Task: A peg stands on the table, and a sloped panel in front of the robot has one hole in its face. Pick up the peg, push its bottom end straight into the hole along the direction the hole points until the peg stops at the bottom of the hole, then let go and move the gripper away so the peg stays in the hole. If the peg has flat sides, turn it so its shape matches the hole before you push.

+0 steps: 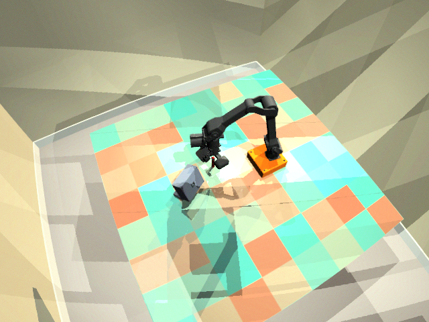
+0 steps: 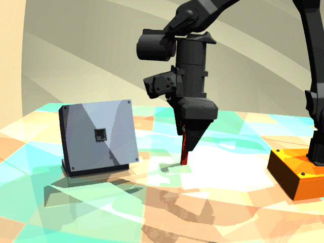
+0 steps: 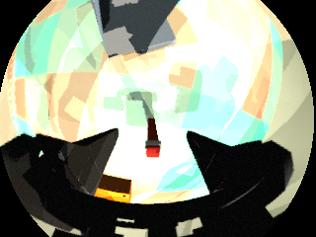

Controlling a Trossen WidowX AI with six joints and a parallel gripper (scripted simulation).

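Right now my gripper tip is 15 cm short of the grey sloped panel, 9 cm to the right of it and 3 cm below it. The rest, counted from my gripper tip: red square peg 1 cm above.
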